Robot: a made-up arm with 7 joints.
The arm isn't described. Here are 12 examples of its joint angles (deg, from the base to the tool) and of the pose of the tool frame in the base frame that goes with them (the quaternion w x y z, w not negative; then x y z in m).
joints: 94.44 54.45 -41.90 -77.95 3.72 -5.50 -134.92
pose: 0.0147 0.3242 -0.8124 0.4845 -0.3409 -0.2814 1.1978
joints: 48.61 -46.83 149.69 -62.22 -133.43 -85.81 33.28
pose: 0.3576 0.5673 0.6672 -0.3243 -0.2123 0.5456 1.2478
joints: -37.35 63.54 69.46 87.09 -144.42 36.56 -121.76
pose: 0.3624 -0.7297 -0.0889 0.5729 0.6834 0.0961 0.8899
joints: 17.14 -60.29 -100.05 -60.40 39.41 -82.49 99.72
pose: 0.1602 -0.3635 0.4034 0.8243 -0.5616 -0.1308 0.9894
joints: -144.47 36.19 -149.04 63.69 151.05 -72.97 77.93
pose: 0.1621 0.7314 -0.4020 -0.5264 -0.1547 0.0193 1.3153
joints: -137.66 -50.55 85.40 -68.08 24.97 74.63 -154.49
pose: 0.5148 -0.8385 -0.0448 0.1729 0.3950 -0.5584 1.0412
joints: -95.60 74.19 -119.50 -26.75 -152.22 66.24 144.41
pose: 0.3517 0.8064 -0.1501 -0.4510 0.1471 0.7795 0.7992
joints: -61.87 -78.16 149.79 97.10 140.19 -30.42 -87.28
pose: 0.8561 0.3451 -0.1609 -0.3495 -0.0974 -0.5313 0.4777
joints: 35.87 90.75 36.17 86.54 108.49 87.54 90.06
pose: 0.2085 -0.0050 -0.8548 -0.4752 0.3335 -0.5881 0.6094
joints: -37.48 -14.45 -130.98 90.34 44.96 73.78 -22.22
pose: 0.3132 -0.1255 -0.3493 0.8742 -0.2904 0.0964 1.1218
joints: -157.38 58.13 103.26 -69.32 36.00 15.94 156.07
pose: 0.1043 -0.3907 -0.5617 -0.7218 -0.6185 -0.0449 1.0501
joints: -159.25 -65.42 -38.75 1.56 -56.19 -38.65 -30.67
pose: 0.6011 -0.4082 -0.6181 0.3000 0.8238 -0.1155 1.0754
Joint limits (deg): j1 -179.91..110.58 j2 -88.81..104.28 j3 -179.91..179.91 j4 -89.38..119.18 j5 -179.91..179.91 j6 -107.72..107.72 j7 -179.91..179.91
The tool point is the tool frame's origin. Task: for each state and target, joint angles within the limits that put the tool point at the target. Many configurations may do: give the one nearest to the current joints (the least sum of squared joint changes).
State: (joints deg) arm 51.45 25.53 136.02 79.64 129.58 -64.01 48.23
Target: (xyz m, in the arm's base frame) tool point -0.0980 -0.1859 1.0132
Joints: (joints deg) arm 52.67 37.96 127.98 119.18 148.51 -78.23 46.36
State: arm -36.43 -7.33 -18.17 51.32 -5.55 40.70 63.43
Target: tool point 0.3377 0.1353 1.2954
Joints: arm -28.31 6.12 -10.65 55.49 -3.03 41.53 63.81
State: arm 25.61 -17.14 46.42 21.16 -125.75 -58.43 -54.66
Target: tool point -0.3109 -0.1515 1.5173
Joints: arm 3.02 -15.76 43.59 10.95 -121.55 -34.09 -49.72
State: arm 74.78 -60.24 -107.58 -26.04 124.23 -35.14 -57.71
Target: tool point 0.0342 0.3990 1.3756
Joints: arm 78.51 -21.84 -99.07 13.51 133.16 -80.08 -65.85
